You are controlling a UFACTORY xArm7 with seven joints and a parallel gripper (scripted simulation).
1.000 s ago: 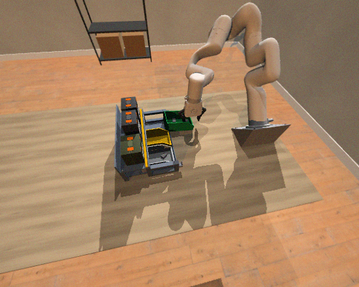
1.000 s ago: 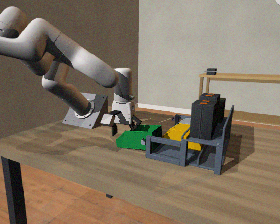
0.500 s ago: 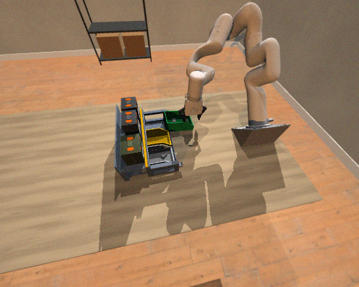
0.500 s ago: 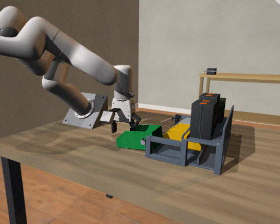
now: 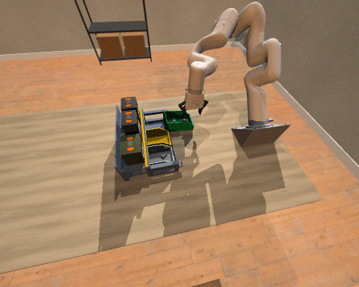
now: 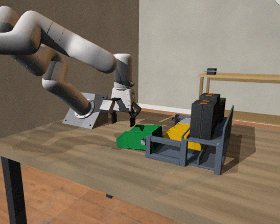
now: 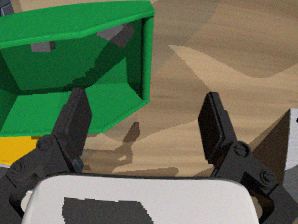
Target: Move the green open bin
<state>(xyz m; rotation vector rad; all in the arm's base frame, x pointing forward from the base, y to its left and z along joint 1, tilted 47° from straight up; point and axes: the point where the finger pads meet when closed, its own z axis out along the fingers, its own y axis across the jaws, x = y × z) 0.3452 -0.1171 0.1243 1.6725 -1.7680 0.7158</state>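
Right now my hand is 80 mm short of the green open bin and 50 mm above it. Also, from my hand: yellow bin: 240 mm ahead, 100 mm to the left, 50 mm below; grey bin: 250 mm ahead, 220 mm to the left, 50 mm below.
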